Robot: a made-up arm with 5 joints. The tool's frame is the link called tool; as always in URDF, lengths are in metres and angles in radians.
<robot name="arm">
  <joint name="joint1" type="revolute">
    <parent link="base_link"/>
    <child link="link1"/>
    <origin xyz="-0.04 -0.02 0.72"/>
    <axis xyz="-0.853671 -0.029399 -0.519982"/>
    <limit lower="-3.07" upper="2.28"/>
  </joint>
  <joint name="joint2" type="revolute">
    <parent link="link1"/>
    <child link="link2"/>
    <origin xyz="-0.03 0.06 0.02"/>
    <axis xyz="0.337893 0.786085 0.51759"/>
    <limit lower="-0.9" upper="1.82"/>
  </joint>
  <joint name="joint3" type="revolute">
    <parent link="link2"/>
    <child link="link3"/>
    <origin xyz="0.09 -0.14 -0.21"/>
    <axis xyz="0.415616 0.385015 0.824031"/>
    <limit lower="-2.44" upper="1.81"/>
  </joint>
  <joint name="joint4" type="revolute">
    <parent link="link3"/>
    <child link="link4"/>
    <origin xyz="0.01 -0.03 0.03"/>
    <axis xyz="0 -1 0"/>
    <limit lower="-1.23" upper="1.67"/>
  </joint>
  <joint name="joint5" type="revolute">
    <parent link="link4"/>
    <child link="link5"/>
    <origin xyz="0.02 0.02 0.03"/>
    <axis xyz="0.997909 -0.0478 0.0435"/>
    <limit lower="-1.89" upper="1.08"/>
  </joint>
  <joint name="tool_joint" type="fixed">
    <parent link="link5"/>
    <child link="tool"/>
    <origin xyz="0.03 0.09 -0.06" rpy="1.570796 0 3.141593"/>
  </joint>
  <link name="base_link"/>
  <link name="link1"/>
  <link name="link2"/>
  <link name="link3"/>
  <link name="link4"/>
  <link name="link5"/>
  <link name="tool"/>
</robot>
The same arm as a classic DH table. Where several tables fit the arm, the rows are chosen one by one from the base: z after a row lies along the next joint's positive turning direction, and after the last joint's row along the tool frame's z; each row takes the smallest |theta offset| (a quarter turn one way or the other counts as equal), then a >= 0, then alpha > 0; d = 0 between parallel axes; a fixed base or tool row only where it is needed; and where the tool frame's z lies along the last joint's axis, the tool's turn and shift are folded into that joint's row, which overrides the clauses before.
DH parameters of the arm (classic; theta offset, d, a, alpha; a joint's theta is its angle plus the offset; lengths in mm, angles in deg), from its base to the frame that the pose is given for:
base (fixed): -88.03 744.8 18.6 121.33
joint1: 71.94 109.4 11.1 -125.50
joint2: -43.90 -13.2 -183.3 -29.59
joint3: 7.99 -71.8 4.6 -112.64
joint4: -60.74 22.0 29.1 87.26
joint5: 0.00 48.7 -61.2 92.74
tool (fixed): -87.50 91.3 0.0 0.00
Joint limits (deg, base to tool): -175.90..130.63 -51.57..104.28 -139.80..103.71 -70.47..95.68 -108.29..61.88

